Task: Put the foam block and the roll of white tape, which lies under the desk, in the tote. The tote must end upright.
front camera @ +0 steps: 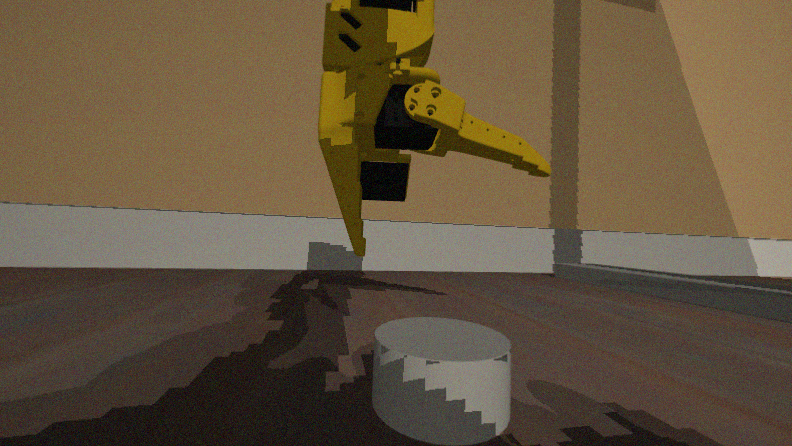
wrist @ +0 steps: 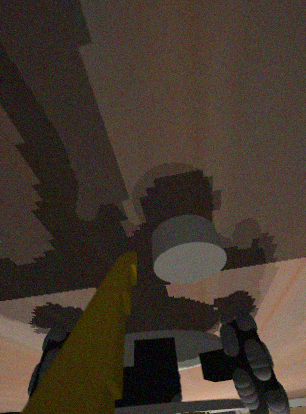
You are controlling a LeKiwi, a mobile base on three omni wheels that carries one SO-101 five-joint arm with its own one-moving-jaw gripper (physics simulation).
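Frame: origin at the arm's base, x left, y up, z ahead, level; metres.
Where they show: hand, tool point: (front camera: 365, 247) (wrist: 136, 263).
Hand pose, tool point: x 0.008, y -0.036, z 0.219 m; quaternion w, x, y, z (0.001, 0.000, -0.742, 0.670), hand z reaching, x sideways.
After its pixels a point has its place.
The roll of white tape (front camera: 441, 382) {x -0.021, y -0.072, z 0.142 m} (wrist: 189, 250) {x -0.023, y -0.066, z 0.184 m} stands on the floor as a short, pale cylinder with its flat top up. My gripper (front camera: 454, 214) is wide open and empty. It hangs above the floor, higher than the roll. In the front view the fixed jaw points down, left of the roll, and the moving jaw swings out to the right. In the wrist view the fixed jaw (wrist: 97, 332) {x 0.016, y -0.011, z 0.230 m} shows left of the roll, and the moving jaw is out of the picture. The foam block and the tote do not show in either view.
In the wrist view my base's left wheel (wrist: 54, 340) and right wheel (wrist: 257, 357) show at the bottom, on the roll's lower side. A long, low grey bar (front camera: 670, 290) {x -0.330, y -0.079, z 0.394 m} lies on the floor at the right. A tan wall (front camera: 166, 110) {x 0.348, y 0.155, z 0.539 m} with a pale skirting (front camera: 138, 238) {x 0.363, y -0.046, z 0.522 m} stands behind.
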